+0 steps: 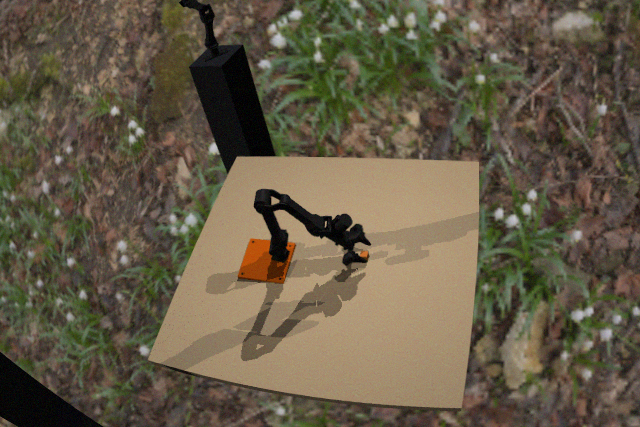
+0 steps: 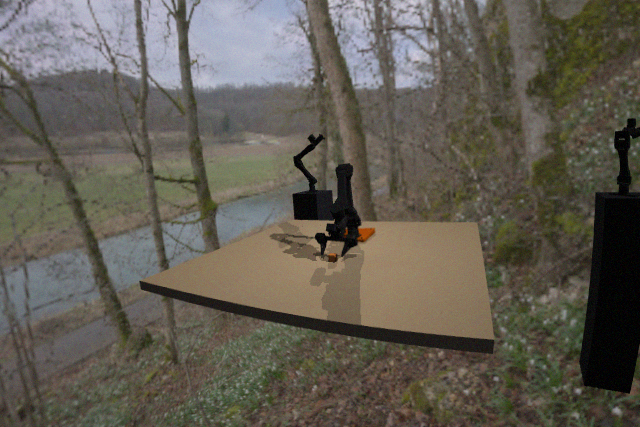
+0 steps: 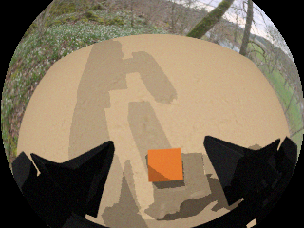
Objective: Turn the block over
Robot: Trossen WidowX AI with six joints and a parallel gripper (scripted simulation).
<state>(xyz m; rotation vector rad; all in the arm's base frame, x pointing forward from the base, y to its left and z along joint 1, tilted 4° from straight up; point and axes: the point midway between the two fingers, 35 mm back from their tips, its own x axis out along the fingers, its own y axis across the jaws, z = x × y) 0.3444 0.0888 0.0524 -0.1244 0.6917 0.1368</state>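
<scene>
The orange block lies 30 mm behind my gripper tip, 10 mm to the right of it and 10 mm below it.
</scene>
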